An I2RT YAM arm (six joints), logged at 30 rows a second.
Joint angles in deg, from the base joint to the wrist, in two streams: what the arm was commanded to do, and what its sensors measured. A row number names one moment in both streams.
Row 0, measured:
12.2, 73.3, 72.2, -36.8, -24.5, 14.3
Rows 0 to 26, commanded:
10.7, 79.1, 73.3, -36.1, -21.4, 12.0
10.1, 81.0, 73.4, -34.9, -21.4, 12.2
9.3, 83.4, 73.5, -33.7, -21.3, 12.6
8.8, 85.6, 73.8, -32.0, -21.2, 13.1
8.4, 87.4, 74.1, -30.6, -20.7, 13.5
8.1, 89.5, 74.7, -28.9, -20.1, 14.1
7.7, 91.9, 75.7, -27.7, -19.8, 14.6
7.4, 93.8, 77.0, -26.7, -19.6, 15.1
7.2, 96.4, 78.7, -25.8, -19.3, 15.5
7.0, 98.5, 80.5, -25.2, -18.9, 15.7
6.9, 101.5, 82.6, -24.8, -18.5, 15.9
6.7, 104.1, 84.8, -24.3, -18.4, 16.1
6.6, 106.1, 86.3, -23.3, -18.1, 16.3
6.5, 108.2, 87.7, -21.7, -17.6, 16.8
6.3, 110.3, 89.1, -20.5, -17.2, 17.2
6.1, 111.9, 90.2, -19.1, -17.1, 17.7
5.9, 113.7, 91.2, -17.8, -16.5, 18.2
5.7, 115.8, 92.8, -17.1, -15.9, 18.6
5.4, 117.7, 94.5, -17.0, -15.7, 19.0
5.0, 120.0, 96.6, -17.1, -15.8, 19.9
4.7, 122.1, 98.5, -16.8, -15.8, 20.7
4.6, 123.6, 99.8, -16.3, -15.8, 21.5
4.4, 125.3, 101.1, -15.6, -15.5, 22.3
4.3, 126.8, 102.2, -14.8, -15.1, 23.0
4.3, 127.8, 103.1, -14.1, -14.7, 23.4
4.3, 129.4, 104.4, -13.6, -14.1, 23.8
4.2, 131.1, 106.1, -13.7, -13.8, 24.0
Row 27, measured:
4.2, 127.9, 102.5, -15.8, -15.7, 21.6
